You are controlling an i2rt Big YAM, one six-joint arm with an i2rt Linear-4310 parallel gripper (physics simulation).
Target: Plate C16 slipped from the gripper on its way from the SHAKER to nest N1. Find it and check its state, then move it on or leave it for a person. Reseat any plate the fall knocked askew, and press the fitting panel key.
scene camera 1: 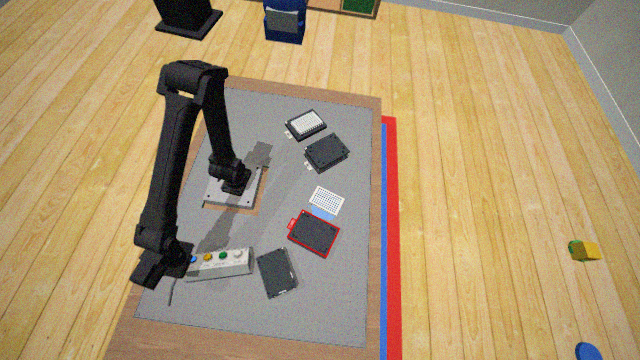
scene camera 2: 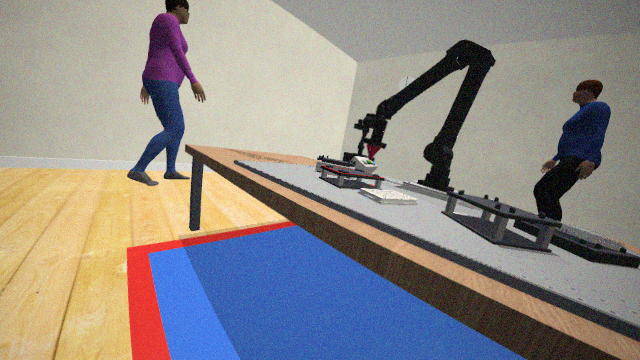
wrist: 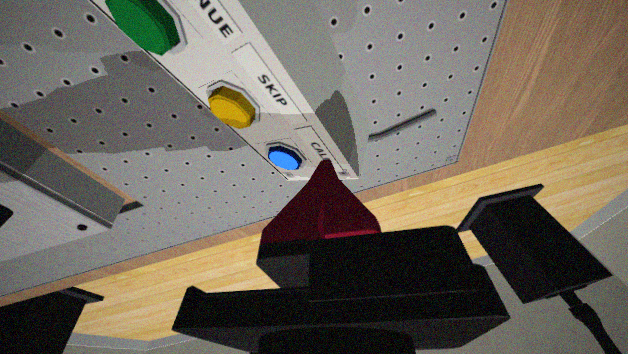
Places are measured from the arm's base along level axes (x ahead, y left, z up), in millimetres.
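Pixels of known places: gripper, between the fingertips: (scene camera 1: 185, 267) (scene camera 2: 369, 159) (wrist: 327, 166); arm's base, origin of its link: (scene camera 1: 236, 181) (scene camera 2: 435, 187).
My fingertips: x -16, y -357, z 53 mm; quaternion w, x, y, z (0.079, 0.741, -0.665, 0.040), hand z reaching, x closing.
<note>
For each thing: its middle in the pictures, then the offset to it from my fingertips. "spot": a spot on its surface instead.
- blue key, middle of its body: (wrist: 286, 154) (scene camera 1: 192, 260) dx +4, dy +27, dz -16 mm
- key panel, middle of its body: (wrist: 234, 30) (scene camera 1: 217, 264) (scene camera 2: 363, 166) dx +81, dy +37, dz -36 mm
- yellow SKIP key, middle of its body: (wrist: 234, 106) (scene camera 1: 207, 257) dx +50, dy +48, dz -14 mm
- green key, middle of its body: (wrist: 147, 19) (scene camera 1: 223, 255) dx +96, dy +67, dz -14 mm
- white key, middle of its body: (scene camera 1: 238, 253) dx +142, dy +86, dz -14 mm
- blue patch, a spot on its surface: (scene camera 1: 322, 213) spot: dx +387, dy +329, dz -77 mm
- dark nest, a spot on its surface: (scene camera 1: 300, 135) spot: dx +199, dy +651, dz -48 mm
- dark flat unit, a spot on its surface: (scene camera 1: 277, 272) spot: dx +290, dy +65, dz -23 mm
- short dark cable, a spot on its surface: (wrist: 402, 125) spot: dx -36, dy -94, dz -72 mm
My gripper (scene camera 2: 373, 156) (wrist: 327, 166) is shut and empty. Its dark red fingertips overlap the CALL label beside the blue key (scene camera 1: 193, 259) (wrist: 284, 157) in the wrist view; contact is not visible. The key panel (scene camera 1: 220, 273) (wrist: 280, 122) also has a yellow SKIP key (scene camera 1: 207, 256) (wrist: 231, 107), a green key (scene camera 1: 223, 255) (wrist: 145, 25) and a white key (scene camera 1: 238, 253). A white plate (scene camera 1: 326, 200) (scene camera 2: 387, 196) lies on the mat beside the red-rimmed stand (scene camera 1: 314, 233), at a blue patch (scene camera 1: 322, 213). Another white plate (scene camera 1: 307, 122) sits in a dark nest (scene camera 1: 300, 137). No plate label is legible.
A dark raised stand (scene camera 1: 327, 151) (scene camera 2: 500, 205) is near the plated nest. A dark flat unit (scene camera 1: 277, 272) stands right of the panel in scene camera 1. A short dark cable (wrist: 402, 125) lies beyond the panel. Two people (scene camera 2: 167, 55) (scene camera 2: 582, 132) stand beyond the table.
</note>
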